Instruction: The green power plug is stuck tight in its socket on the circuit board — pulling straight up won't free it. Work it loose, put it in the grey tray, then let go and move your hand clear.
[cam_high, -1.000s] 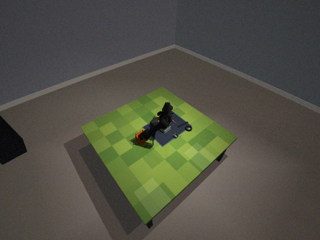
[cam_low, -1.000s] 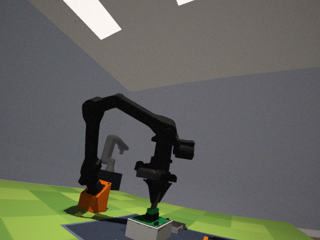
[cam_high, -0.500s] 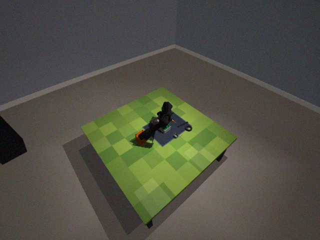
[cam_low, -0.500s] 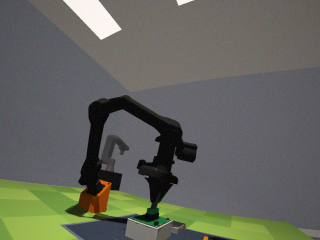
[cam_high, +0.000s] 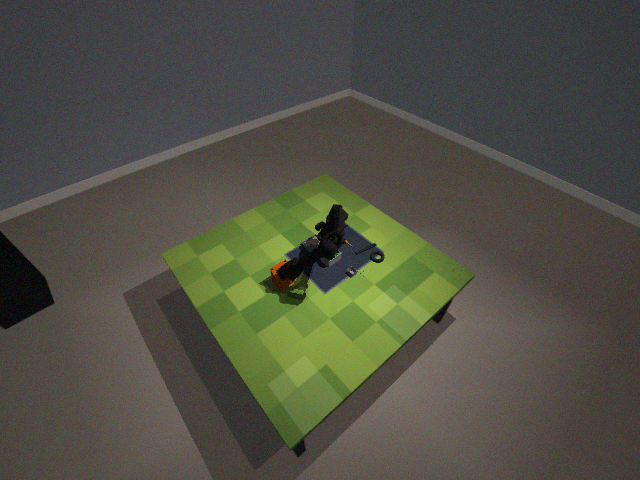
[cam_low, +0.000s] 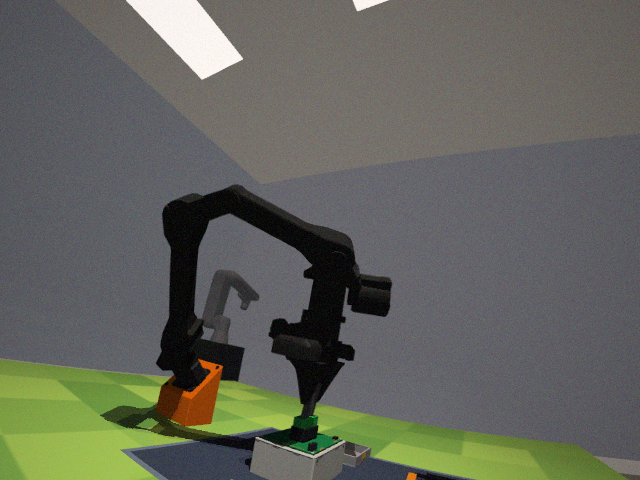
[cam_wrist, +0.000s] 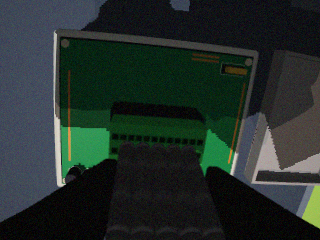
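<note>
My gripper tip is 30 mm above the green power plug. Also, from my gripper tip: dark mat 50 mm ahead, 110 mm below; dark bar 210 mm ahead, 110 mm to the right, 110 mm below.
</note>
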